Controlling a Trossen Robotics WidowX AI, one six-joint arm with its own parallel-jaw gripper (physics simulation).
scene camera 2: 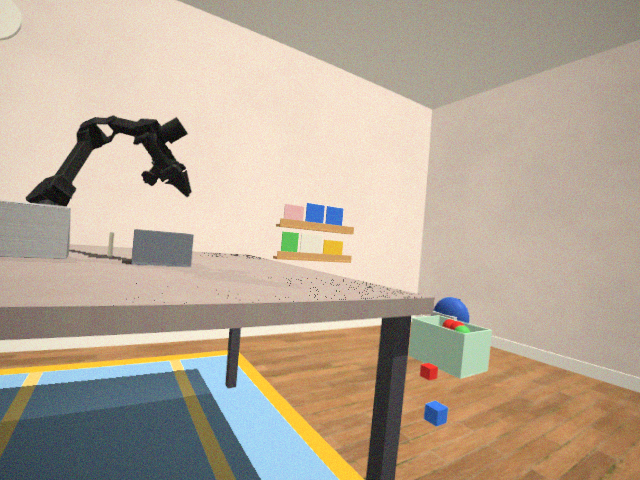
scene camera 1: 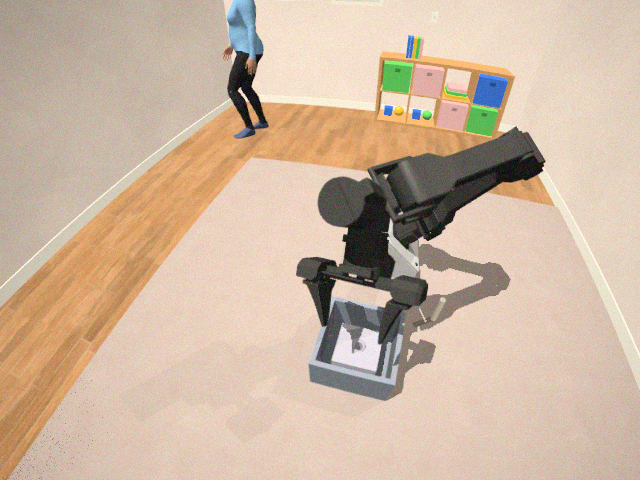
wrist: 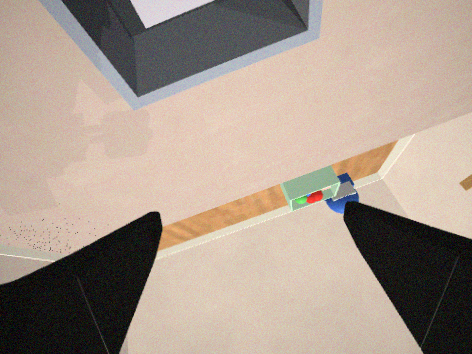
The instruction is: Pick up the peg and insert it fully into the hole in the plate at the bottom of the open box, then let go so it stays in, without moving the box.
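Pixels of known places: gripper, between the fingertips: (scene camera 2: pixel 189 195) (scene camera 1: pixel 350 334) (wrist: pixel 253 215); arm's base, origin of its link: (scene camera 2: pixel 42 221) (scene camera 1: pixel 400 234).
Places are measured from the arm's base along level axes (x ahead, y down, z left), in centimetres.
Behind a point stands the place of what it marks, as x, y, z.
Note:
A thin beige peg (scene camera 1: pixel 438 309) {18.9, 4.9, 9.7} (scene camera 2: pixel 111 244) {18.4, 5.9, 9.2} stands upright on the table, to the right of the box in the first scene view and between the arm's base and the box in the second. The open grey-blue box (scene camera 1: pixel 353 379) {38.7, 2.0, -8.4} (scene camera 2: pixel 162 248) {29.3, 4.8, -15.9} (wrist: pixel 225 65) {37.9, 0.1, -8.6} stands on the table. A white plate (scene camera 1: pixel 355 362) {34.3, 4.1, -8.3} (wrist: pixel 167 9) {34.2, 4.1, -10.9} with a round hole lies at its bottom. My gripper (scene camera 1: pixel 353 334) {37.1, -12.2, -10.2} (wrist: pixel 253 215) {37.1, -12.2, -10.2} is open and empty, in the air higher than the box. In the second scene view its fingers (scene camera 2: pixel 178 186) point down and to the right, above the box. The peg does not show in the wrist view.
The arm's pale base block (scene camera 2: pixel 36 229) {-0.7, 2.3, -5.2} stands at the left in the second scene view. The table (scene camera 2: pixel 217 315) {27.3, 11.7, -67.9} has its edge at the right there. Beyond it, a green bin (scene camera 2: pixel 439 343) (wrist: pixel 310 185) stands on the floor. A person (scene camera 1: pixel 242 62) stands in the background.

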